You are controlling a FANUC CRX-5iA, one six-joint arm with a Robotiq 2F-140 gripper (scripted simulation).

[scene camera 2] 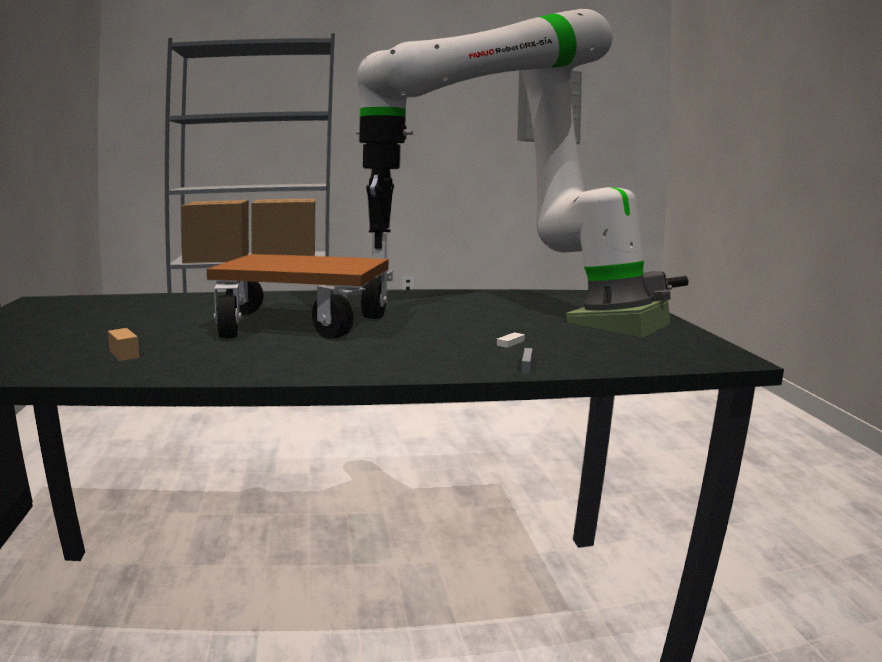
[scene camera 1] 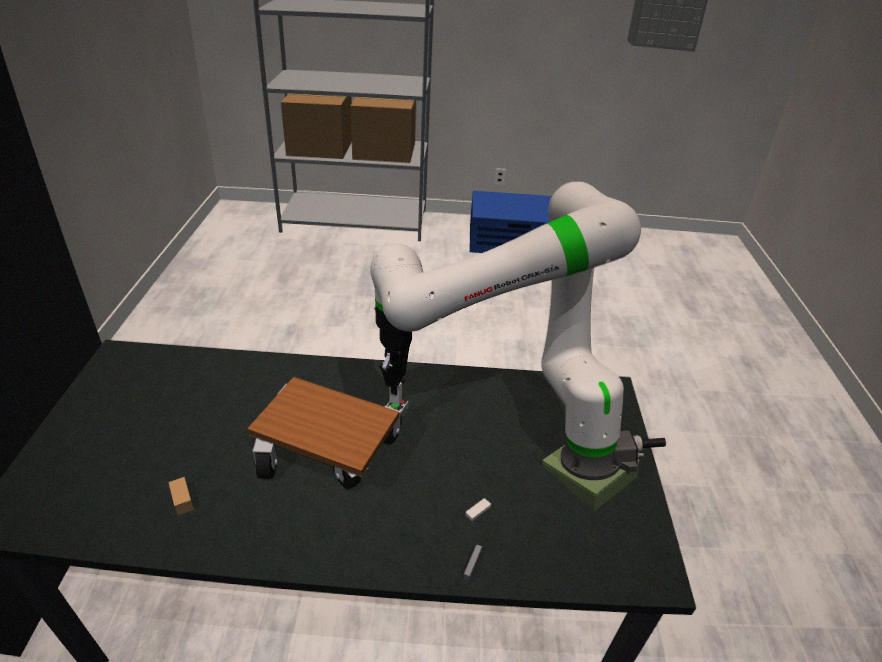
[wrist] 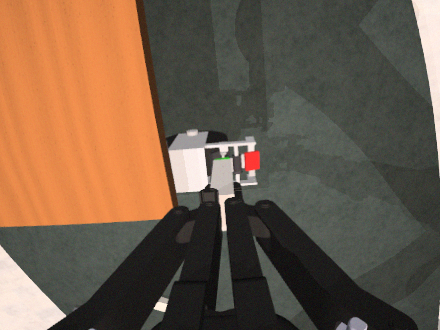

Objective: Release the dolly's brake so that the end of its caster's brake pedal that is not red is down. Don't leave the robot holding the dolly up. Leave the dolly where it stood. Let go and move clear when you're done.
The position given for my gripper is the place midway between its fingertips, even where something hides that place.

I see my gripper (scene camera 2: 379,264) and a tan block (scene camera 2: 123,344).
My gripper shows as well in scene camera 1 (scene camera 1: 395,401) and in the wrist view (wrist: 223,173). The wrist view does not show the tan block: it is out of frame.
